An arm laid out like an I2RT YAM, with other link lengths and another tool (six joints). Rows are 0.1 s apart.
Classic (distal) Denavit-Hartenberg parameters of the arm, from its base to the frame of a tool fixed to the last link. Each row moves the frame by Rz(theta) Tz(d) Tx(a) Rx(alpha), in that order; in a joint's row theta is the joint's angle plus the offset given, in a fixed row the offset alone. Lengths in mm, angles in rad.
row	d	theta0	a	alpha
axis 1	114.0	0.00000	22.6	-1.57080
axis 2	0.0	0.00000	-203.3	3.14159
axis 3	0.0	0.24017	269.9	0.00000
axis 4	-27.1	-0.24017	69.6	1.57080
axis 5	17.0	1.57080	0.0	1.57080
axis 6	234.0	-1.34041	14.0	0.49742
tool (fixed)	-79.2	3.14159	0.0	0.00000
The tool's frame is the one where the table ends.
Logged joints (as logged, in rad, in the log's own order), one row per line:
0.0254 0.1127 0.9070 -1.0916 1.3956 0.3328
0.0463 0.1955 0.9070 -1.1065 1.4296 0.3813
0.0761 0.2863 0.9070 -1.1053 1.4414 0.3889
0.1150 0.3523 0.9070 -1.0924 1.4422 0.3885
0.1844 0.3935 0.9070 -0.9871 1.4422 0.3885
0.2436 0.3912 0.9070 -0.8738 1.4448 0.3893
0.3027 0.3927 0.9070 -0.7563 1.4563 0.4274
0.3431 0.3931 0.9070 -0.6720 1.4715 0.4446
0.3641 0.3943 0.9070 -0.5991 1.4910 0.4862
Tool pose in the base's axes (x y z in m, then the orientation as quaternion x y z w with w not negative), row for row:
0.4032 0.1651 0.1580 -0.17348 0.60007 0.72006 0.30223
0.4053 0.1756 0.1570 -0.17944 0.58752 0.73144 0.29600
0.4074 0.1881 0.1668 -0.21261 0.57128 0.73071 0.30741
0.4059 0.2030 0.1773 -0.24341 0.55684 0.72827 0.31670
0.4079 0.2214 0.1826 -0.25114 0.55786 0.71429 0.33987
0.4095 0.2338 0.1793 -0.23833 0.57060 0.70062 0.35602
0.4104 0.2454 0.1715 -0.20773 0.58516 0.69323 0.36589
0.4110 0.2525 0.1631 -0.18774 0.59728 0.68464 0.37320
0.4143 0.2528 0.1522 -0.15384 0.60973 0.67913 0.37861
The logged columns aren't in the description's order. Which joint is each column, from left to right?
Columns, left to right: axis 1, axis 4, axis 3, axis 5, axis 2, axis 6.
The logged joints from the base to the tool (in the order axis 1, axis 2, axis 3, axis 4, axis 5, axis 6), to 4 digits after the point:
0.0254 1.3956 0.9070 0.1127 -1.0916 0.3328
0.0463 1.4296 0.9070 0.1955 -1.1065 0.3813
0.0761 1.4414 0.9070 0.2863 -1.1053 0.3889
0.1150 1.4422 0.9070 0.3523 -1.0924 0.3885
0.1844 1.4422 0.9070 0.3935 -0.9871 0.3885
0.2436 1.4448 0.9070 0.3912 -0.8738 0.3893
0.3027 1.4563 0.9070 0.3927 -0.7563 0.4274
0.3431 1.4715 0.9070 0.3931 -0.6720 0.4446
0.3641 1.4910 0.9070 0.3943 -0.5991 0.4862

